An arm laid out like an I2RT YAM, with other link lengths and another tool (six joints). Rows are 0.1 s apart.
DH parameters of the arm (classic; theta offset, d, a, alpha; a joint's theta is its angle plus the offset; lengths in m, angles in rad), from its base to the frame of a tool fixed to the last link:
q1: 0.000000 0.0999 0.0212 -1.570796
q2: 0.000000 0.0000 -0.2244 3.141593
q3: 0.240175 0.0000 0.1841 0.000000
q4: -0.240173 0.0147 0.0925 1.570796
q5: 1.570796 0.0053 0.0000 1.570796
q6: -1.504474 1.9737 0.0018 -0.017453
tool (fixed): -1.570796 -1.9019 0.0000 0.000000
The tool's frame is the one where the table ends.
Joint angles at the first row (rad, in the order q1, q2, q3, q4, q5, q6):
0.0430, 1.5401, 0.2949, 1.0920, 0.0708, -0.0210
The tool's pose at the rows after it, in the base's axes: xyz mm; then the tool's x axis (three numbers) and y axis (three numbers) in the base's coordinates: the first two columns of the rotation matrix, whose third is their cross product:
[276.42, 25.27, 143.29, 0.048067, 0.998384, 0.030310, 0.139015, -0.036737, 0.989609]
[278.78, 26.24, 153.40, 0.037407, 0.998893, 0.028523, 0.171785, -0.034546, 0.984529]
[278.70, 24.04, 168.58, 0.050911, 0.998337, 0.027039, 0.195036, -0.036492, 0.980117]
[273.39, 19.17, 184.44, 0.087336, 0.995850, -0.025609, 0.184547, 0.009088, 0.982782]
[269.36, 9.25, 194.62, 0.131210, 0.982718, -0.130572, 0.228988, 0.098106, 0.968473]
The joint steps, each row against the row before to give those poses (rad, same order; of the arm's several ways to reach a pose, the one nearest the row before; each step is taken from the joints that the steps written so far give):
0.0000, -0.0020, -0.0023, 0.0126, -0.0023, -0.0025
0.0000, -0.0846, 0.0687, -0.1859, -0.0117, -0.0008
-0.0061, -0.0973, 0.0742, -0.1957, 0.0065, 0.0017
-0.0068, -0.1003, 0.0420, -0.1301, 0.0396, -0.0473
-0.0242, -0.0754, 0.0747, -0.1831, 0.0431, -0.0944

